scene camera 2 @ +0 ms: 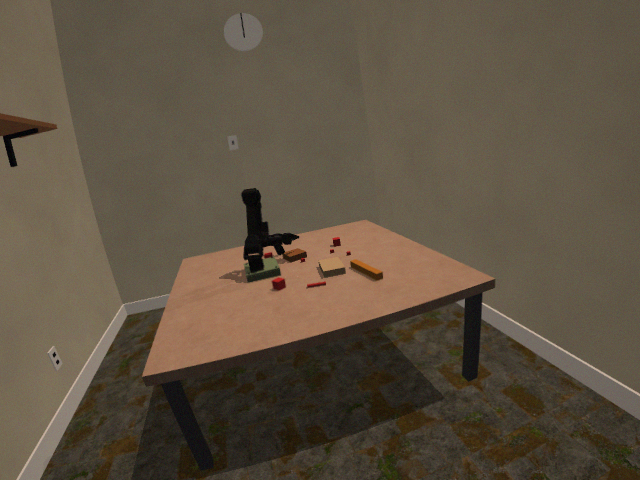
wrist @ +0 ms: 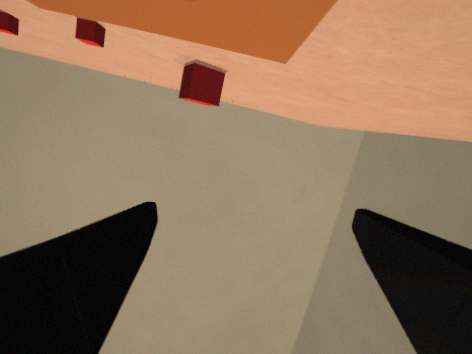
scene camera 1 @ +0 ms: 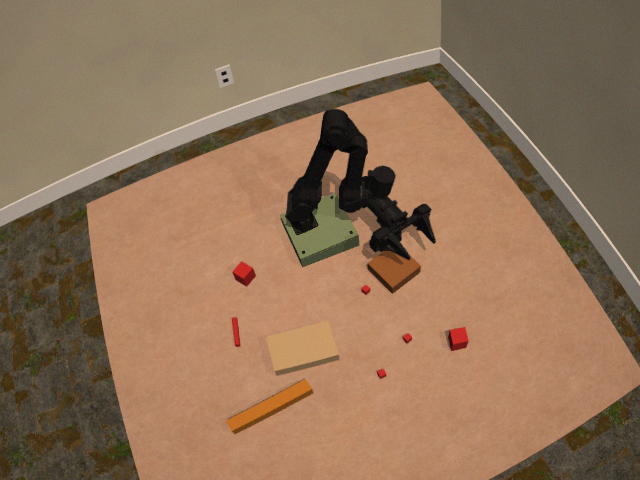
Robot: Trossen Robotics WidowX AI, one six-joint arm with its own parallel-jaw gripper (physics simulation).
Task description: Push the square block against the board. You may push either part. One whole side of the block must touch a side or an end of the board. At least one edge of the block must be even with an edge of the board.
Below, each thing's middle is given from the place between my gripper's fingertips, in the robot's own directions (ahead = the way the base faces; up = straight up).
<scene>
The brown square block (scene camera 1: 393, 271) is 3 cm behind my hand, 6 cm to the right of it and 8 cm below it. From my hand the other things lie so: orange board (scene camera 1: 301, 390): 19 cm ahead, 50 cm to the right, 8 cm below.
</scene>
